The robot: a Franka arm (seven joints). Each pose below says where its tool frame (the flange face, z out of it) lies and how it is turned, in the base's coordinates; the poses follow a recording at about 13 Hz.
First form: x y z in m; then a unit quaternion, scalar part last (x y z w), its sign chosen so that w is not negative.
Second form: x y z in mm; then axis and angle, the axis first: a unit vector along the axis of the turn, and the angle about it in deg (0 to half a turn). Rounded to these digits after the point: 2 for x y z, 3 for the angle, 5 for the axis.
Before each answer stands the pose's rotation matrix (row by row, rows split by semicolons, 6 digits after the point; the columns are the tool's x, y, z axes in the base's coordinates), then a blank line. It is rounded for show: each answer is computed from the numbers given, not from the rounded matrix.
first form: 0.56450 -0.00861 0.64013 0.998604 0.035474 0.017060 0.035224
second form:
0.996901 0.069647 0.036571; 0.072051 -0.995002 -0.069139; 0.031573 0.071560 -0.996936

564.50 -8.61 640.13 0.99922 0.03550 0.01707 175.963
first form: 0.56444 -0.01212 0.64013 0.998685 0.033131 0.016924 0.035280
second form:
0.997232 0.064981 0.036141; 0.067369 -0.995315 -0.069346; 0.031466 0.071589 -0.996938

564.44 -12.12 640.13 0.99931 0.03315 0.01693 175.956
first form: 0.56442 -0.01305 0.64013 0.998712 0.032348 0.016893 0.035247
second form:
0.997336 0.063422 0.036023; 0.065804 -0.995423 -0.069310; 0.031462 0.071496 -0.996945

564.42 -13.05 640.13 0.99933 0.03237 0.01690 175.960
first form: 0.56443 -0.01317 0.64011 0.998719 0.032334 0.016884 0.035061
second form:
0.997339 0.063401 0.035992; 0.065769 -0.995450 -0.068940; 0.031457 0.071124 -0.996971

564.43 -13.17 640.11 0.99933 0.03235 0.01689 175.981
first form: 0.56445 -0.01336 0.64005 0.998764 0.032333 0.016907 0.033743
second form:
0.997337 0.063445 0.035954; 0.065727 -0.995632 -0.066309; 0.031590 0.068496 -0.997151

564.45 -13.36 640.05 0.99933 0.03235 0.01692 176.133
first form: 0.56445 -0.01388 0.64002 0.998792 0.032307 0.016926 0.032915
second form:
0.997340 0.063422 0.035938; 0.065650 -0.995746 -0.064657; 0.031684 0.066844 -0.997260

564.45 -13.88 640.02 0.99933 0.03232 0.01694 176.228
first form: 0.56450 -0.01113 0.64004 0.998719 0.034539 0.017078 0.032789
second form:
0.997031 0.067870 0.036377; 0.070109 -0.995464 -0.064314; 0.031847 0.066674 -0.997266

564.50 -11.13 640.04 0.99926 0.03456 0.01709 176.242
